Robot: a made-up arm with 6 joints. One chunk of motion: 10 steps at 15 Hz.
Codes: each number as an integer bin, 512 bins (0 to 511) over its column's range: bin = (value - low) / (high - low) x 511, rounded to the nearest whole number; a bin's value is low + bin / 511 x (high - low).
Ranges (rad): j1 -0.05..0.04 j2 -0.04..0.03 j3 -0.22..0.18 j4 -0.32..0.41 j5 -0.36..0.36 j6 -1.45..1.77
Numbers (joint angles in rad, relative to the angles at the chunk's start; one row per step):
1: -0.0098 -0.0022 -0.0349 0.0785 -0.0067 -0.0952
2: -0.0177 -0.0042 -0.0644 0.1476 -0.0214 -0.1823
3: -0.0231 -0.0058 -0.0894 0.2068 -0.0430 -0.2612
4: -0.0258 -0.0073 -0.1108 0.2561 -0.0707 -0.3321
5: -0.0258 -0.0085 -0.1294 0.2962 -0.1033 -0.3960
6: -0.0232 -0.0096 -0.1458 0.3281 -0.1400 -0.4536
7: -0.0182 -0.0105 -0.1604 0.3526 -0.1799 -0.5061
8: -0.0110 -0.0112 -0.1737 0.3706 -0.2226 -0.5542
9: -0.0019 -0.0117 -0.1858 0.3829 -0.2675 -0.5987
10: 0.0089 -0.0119 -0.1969 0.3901 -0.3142 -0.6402
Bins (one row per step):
1: 228 276 236 279 251 215
2: 183 261 199 327 240 201
3: 153 250 167 369 225 189
4: 137 239 140 403 205 177
5: 137 230 116 431 182 167
6: 152 222 95 454 156 158
7: 181 215 76 471 128 150
8: 221 210 59 483 98 142
9: 273 207 44 492 66 135
10: 334 205 30 497 33 129

